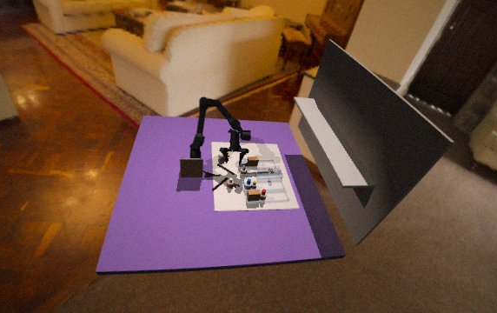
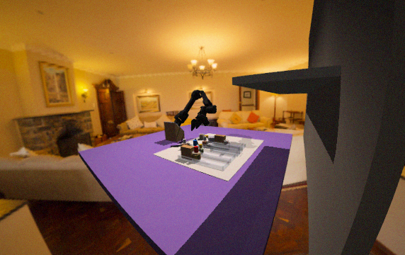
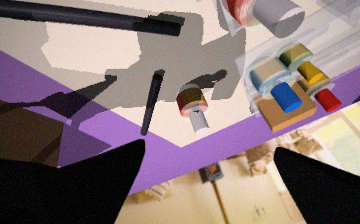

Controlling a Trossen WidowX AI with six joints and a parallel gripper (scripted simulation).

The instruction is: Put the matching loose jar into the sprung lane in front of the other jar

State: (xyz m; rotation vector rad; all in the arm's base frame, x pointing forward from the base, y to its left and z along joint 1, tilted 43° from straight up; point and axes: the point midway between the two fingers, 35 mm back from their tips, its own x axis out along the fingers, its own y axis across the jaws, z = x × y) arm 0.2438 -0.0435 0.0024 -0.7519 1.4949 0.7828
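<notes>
Now: the pale grey cylinder 10 cm ahead of my gripper tip, 9 cm to the left of it and 9 cm below it.
</notes>
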